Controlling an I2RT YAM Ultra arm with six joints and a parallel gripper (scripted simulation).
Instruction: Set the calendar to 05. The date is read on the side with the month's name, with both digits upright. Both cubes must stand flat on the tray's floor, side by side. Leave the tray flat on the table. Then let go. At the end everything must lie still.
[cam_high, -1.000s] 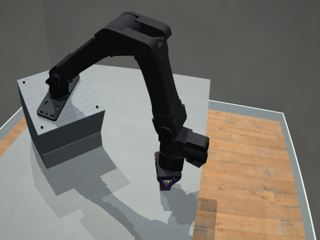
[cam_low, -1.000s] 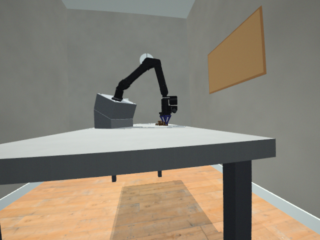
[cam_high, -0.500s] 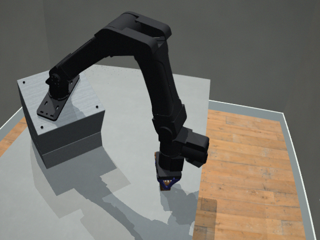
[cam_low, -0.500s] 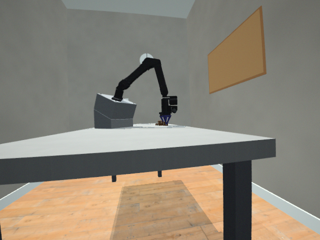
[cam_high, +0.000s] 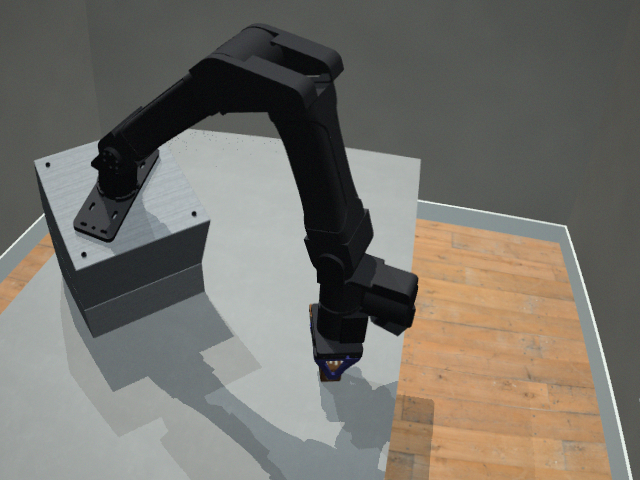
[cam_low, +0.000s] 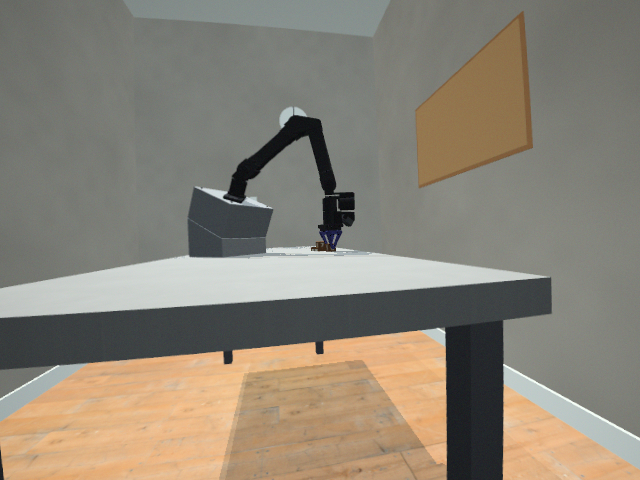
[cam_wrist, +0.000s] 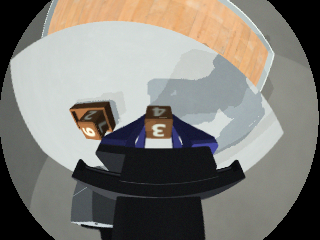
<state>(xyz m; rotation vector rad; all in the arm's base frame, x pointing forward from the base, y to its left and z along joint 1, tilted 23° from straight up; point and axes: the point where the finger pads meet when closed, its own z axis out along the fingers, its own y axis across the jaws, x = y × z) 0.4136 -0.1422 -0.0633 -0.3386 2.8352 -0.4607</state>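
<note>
My gripper is now right at the brown wooden cube. Round my hand: brown tray (20 mm behind, 110 mm to the left, 10 mm below).
</note>
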